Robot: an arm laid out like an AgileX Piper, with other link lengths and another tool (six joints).
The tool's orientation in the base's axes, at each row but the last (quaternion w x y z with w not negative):
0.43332 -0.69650 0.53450 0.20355
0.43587 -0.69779 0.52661 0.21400
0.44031 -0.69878 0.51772 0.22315
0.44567 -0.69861 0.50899 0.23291
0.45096 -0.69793 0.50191 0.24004
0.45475 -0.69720 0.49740 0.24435
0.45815 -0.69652 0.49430 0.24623
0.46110 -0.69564 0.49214 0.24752
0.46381 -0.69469 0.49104 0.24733
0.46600 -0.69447 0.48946 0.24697
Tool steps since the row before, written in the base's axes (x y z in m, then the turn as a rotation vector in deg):
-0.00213 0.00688 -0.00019 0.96 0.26 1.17
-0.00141 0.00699 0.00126 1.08 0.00 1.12
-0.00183 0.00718 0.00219 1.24 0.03 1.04
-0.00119 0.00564 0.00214 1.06 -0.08 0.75
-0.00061 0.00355 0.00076 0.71 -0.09 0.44
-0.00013 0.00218 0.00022 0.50 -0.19 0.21
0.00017 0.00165 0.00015 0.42 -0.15 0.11
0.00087 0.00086 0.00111 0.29 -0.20 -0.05
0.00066 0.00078 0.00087 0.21 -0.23 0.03
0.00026 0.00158 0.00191 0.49 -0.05 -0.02
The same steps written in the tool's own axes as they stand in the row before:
-0.00450 0.00167 0.00537 -0.69 -1.35 -0.25
-0.00529 0.00036 0.00494 -0.47 -1.42 -0.42
-0.00613 0.00030 0.00469 -0.36 -1.54 -0.33
-0.00495 -0.00021 0.00364 -0.15 -1.26 -0.30
-0.00255 -0.00005 0.00265 -0.03 -0.81 -0.21
-0.00125 -0.00017 0.00180 0.12 -0.52 -0.21
-0.00082 -0.00037 0.00140 0.15 -0.41 -0.14
-0.00094 -0.00131 0.00035 0.25 -0.23 -0.12
-0.00079 -0.00102 0.00038 0.16 -0.18 -0.19
-0.00213 -0.00115 0.00059 0.23 -0.43 0.02

